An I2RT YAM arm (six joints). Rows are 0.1 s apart.
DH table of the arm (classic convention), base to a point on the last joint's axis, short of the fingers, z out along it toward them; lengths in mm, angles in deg. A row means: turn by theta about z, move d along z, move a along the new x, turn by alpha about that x. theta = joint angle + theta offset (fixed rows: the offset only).
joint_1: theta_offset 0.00  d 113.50  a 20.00  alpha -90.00
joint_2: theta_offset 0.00  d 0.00  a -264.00  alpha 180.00
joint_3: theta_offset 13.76  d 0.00  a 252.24  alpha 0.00
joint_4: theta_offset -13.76  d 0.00  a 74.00  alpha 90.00
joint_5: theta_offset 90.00  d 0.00  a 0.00  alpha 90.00
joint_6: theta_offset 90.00  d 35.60  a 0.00  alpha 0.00
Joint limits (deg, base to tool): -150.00..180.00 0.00..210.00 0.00..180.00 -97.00..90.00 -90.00..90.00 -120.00..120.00
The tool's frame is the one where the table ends.
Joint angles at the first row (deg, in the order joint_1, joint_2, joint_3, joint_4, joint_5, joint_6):
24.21, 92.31, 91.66, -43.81, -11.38, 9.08
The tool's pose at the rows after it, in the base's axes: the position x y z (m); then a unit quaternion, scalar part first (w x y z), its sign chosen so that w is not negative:
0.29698 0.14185 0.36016 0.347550 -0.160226 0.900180 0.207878
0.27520 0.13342 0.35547 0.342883 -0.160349 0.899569 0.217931
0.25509 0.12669 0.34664 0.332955 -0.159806 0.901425 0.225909
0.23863 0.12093 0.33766 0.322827 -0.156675 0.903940 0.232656
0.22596 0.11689 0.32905 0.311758 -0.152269 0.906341 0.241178
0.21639 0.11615 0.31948 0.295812 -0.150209 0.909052 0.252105
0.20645 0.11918 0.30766 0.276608 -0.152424 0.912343 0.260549
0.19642 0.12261 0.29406 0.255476 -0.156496 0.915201 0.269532
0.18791 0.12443 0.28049 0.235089 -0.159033 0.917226 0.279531
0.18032 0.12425 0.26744 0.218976 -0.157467 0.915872 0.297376
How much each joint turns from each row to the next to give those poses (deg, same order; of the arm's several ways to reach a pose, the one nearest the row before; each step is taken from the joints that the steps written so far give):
0.00, -5.66, -5.49, 0.83, -0.96, 0.26
0.11, -5.16, -5.68, 0.46, -1.09, 0.55
0.32, -4.61, -5.53, 0.19, -0.85, 0.70
0.27, -3.80, -4.61, 0.05, -0.68, 0.87
0.26, -2.91, -3.72, 0.06, -0.85, 1.10
0.63, -1.88, -3.08, 0.11, -1.14, 1.22
1.62, -1.48, -3.21, 0.35, -0.57, 1.40
1.79, -1.36, -3.50, 0.68, -0.74, 1.38
1.29, -1.16, -3.41, 0.92, -1.16, 1.20
0.66, -1.44, -3.72, 1.90, -2.05, 1.48

